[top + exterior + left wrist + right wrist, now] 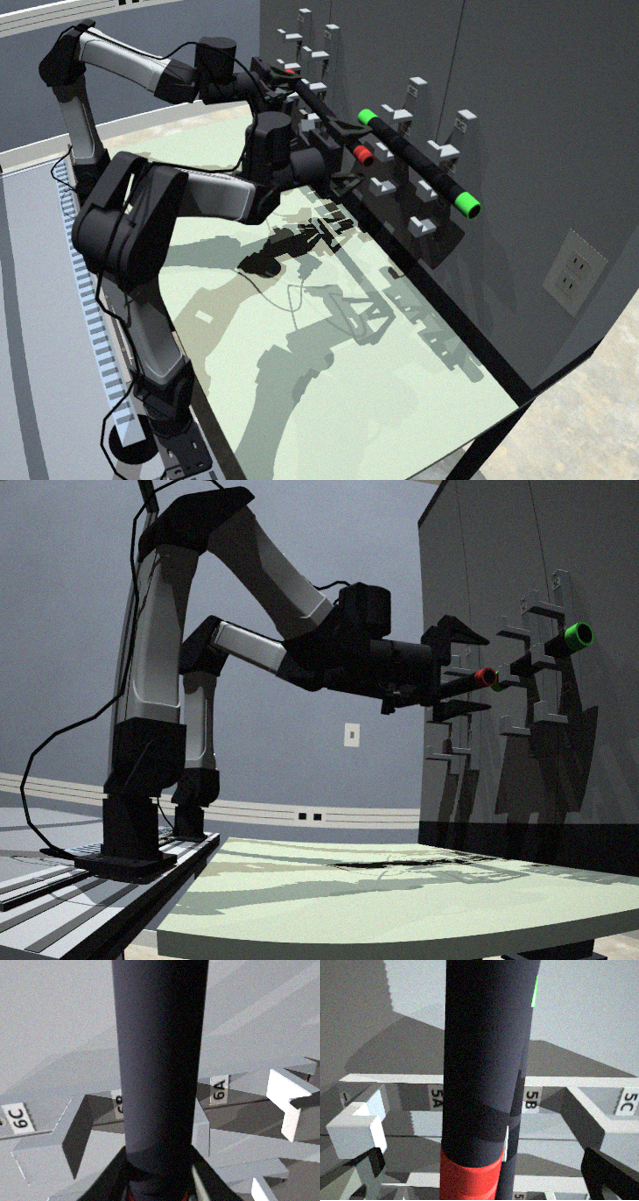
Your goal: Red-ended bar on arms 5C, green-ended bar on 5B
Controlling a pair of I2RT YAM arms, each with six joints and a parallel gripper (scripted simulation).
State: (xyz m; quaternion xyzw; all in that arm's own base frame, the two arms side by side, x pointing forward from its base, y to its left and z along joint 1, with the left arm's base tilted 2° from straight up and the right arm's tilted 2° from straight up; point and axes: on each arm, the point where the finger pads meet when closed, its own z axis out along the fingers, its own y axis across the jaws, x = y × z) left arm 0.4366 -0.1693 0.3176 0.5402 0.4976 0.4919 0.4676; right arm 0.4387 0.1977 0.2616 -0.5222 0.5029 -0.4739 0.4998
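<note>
Now: left hand 12 cm to the left of the red-ended bar and 1 cm above it. Round my left hand: wall panel (21 cm ahead, 15 cm to the right, 15 cm above); then outlet plate (65 cm to the right, 9 cm ahead); then green-ended bar (32 cm to the right, 6 cm ahead, 1 cm below).
Now: right hand 6 cm short of the green-ended bar, 6 cm to the left of it and 1 cm below it. The rest, counted from my right hand: red-ended bar (14 cm to the left, 1 cm above); wall panel (21 cm ahead, 11 cm to the left, 17 cm above); outlet plate (9 cm ahead, 39 cm to the right, 2 cm above).
</note>
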